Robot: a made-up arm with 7 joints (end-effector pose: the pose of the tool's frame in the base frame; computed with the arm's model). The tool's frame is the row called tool.
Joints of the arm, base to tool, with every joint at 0 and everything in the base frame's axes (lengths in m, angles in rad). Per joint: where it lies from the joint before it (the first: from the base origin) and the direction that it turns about. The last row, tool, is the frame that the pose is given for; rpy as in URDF.
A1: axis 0.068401 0.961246 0.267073 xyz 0 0 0
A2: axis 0.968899 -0.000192 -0.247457 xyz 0 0.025 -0.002
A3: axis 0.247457 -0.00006 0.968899 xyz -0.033 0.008 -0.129
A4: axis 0.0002 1 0.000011 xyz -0.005 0 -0.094
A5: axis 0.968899 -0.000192 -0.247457 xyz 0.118 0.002 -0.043
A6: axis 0.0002 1 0.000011 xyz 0.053 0 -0.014
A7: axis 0.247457 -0.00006 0.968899 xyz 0.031 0 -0.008
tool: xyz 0 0 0 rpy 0 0.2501 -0.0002
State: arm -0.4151 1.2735 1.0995 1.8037 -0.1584 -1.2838 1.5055
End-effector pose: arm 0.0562 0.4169 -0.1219 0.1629 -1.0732 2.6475
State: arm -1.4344 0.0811 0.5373 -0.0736 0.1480 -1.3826 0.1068
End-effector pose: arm 0.2751 0.0493 0.0990 -0.0864 -2.5409 0.3916
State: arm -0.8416 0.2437 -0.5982 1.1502 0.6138 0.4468 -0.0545
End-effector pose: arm 0.3035 0.0442 -0.3154 1.4216 0.8524 -0.3428
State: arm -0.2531 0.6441 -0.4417 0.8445 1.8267 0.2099 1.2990
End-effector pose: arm 0.1530 0.2076 -0.3459 2.2348 -1.0093 -0.3581
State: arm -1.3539 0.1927 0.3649 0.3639 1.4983 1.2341 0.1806
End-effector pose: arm 0.3705 0.0733 0.0277 0.8188 0.4132 1.4136
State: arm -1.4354 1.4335 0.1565 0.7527 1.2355 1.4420 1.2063
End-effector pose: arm 0.1683 0.3380 0.1812 -0.9419 -0.3201 -2.4813
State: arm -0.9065 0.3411 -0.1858 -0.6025 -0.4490 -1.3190 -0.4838
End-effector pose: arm 0.2023 0.0056 0.0130 -0.0552 -2.5014 -0.7775
